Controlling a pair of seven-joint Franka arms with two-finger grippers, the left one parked.
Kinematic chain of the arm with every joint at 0, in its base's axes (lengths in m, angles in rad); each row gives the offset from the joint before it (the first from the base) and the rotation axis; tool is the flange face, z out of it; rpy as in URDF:
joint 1: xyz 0 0 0.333 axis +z
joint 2: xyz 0 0 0 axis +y
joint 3: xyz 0 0 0.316 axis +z
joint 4: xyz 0.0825 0 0 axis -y
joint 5: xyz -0.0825 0 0.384 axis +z
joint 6: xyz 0 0 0 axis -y
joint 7: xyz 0.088 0 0 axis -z
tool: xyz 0 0 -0.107 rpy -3.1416 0 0
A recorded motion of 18 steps. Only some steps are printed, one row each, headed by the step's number.
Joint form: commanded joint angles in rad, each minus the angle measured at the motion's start. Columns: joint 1, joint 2, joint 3, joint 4, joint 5, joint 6, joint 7.
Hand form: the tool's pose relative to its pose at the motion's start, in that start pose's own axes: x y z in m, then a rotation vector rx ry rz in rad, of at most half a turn. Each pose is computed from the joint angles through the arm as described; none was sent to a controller.
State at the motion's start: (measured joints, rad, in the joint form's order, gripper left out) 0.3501 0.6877 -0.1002 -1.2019 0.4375 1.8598 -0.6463
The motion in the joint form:
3: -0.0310 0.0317 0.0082 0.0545 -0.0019 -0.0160 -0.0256
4: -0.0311 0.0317 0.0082 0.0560 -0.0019 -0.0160 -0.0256
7: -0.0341 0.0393 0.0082 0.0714 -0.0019 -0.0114 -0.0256
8: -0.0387 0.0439 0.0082 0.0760 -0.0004 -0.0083 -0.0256
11: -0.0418 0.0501 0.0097 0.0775 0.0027 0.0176 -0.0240
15: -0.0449 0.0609 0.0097 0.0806 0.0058 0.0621 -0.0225
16: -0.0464 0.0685 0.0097 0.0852 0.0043 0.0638 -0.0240
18: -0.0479 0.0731 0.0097 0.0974 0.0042 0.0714 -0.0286
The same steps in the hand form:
3: -0.0004 0.0172 -0.0066 -0.0035 0.0122 -0.0139
4: -0.0001 0.0171 -0.0073 -0.0043 0.0134 -0.0144
7: 0.0018 0.0196 -0.0099 -0.0117 0.0236 -0.0152
8: 0.0012 0.0232 -0.0102 -0.0135 0.0281 -0.0107
11: 0.0025 0.0274 -0.0094 -0.0248 0.0473 -0.0048
15: 0.0048 0.0343 -0.0081 -0.0475 0.0784 0.0033
16: 0.0046 0.0369 -0.0053 -0.0490 0.0764 0.0035
18: 0.0067 0.0382 -0.0086 -0.0580 0.0884 -0.0030

